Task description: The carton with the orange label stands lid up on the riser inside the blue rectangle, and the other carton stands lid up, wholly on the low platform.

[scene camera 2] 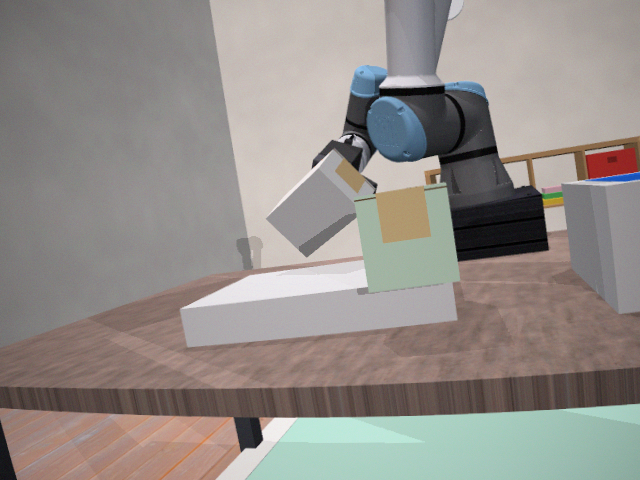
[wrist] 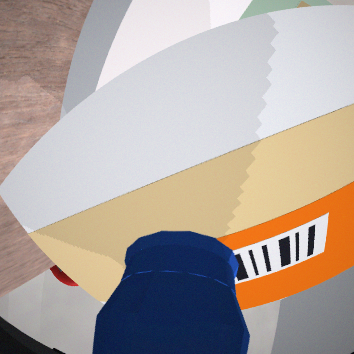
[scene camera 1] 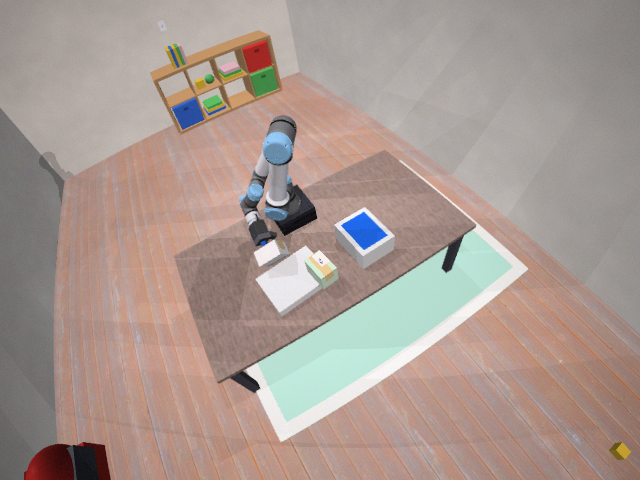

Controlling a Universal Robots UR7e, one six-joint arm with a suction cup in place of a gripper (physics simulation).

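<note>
The carton with the orange label [scene camera 1: 270, 253] [scene camera 2: 314, 207] [wrist: 165, 120] is white with tan tape and hangs tilted in the air behind the low platform. My suction cup [scene camera 1: 263, 242] [wrist: 180, 247] is shut on it, at the tan area beside the orange barcode label. In scene camera 2 the cup is hidden. The other carton [scene camera 1: 321, 269] [scene camera 2: 408, 263], pale green with tan tape, stands upright at the right front corner of the low white platform [scene camera 1: 289, 284] [scene camera 2: 289, 304]. Its base overhangs the platform's edge. The blue rectangle [scene camera 1: 364, 230] [scene camera 2: 622, 177] lies on top of the white riser [scene camera 1: 378, 251] [scene camera 2: 589, 232].
The riser stands right of the platform on the brown table [scene camera 1: 413, 191] [scene camera 2: 258, 372]. The robot's black base [scene camera 1: 297, 223] [scene camera 2: 501, 227] stands behind them. A shelf unit with bins stands by the far wall. A red object and a small yellow block lie on the floor.
</note>
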